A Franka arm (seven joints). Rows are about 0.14 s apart.
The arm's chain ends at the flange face. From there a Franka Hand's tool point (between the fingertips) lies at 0.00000 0.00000 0.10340 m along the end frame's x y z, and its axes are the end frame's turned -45 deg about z.
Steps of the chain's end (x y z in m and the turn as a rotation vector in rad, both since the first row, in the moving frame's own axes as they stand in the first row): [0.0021 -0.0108 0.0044 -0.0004 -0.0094 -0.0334]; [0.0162 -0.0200 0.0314 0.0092 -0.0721 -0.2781]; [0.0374 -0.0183 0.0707 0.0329 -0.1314 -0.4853]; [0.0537 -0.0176 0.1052 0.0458 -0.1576 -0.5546]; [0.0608 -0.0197 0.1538 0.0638 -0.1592 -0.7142]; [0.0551 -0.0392 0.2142 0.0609 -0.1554 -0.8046]
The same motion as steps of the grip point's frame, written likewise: [0.0084 -0.0068 0.0044 0.0064 -0.0069 -0.0334]; [0.0202 -0.0079 0.0311 0.0575 -0.0445 -0.2781]; [0.0296 0.0037 0.0698 0.1162 -0.0697 -0.4853]; [0.0387 0.0137 0.1038 0.1438 -0.0791 -0.5546]; [0.0450 0.0166 0.1523 0.1577 -0.0675 -0.7142]; [0.0545 -0.0002 0.2128 0.1529 -0.0668 -0.8046]
